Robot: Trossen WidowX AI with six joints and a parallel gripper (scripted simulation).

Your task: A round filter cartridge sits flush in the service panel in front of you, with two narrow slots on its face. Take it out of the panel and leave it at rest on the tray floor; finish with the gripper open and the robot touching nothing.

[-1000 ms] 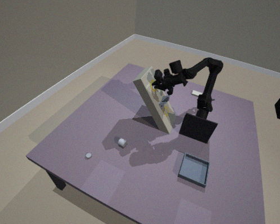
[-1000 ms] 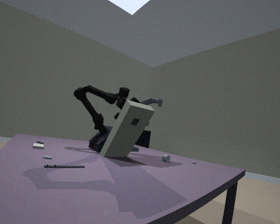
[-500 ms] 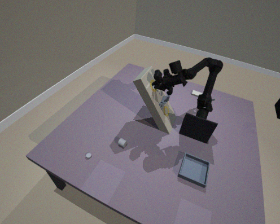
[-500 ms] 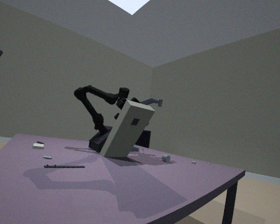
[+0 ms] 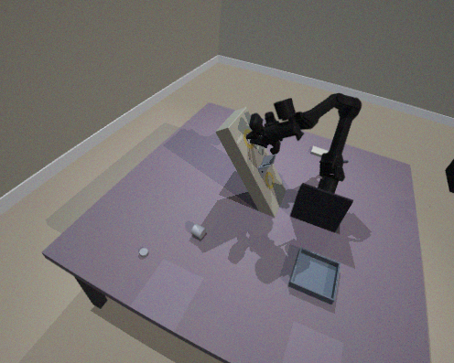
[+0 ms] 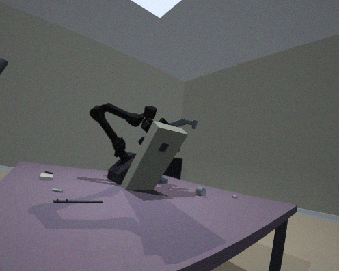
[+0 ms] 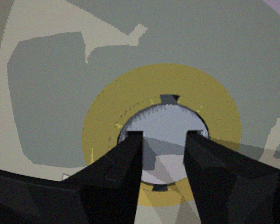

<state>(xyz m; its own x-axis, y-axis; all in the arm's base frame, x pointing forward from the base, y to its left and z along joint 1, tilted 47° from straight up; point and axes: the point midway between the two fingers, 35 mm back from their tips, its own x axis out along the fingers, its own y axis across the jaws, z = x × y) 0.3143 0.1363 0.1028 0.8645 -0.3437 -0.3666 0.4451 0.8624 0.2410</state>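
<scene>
The round filter cartridge lies 10 mm below my gripper tip and 10 mm ahead of it. Also, from my gripper tip: grey tray: 420 mm behind, 260 mm to the left, 260 mm below; pale block: 480 mm to the right, 270 mm behind, 260 mm below.
</scene>
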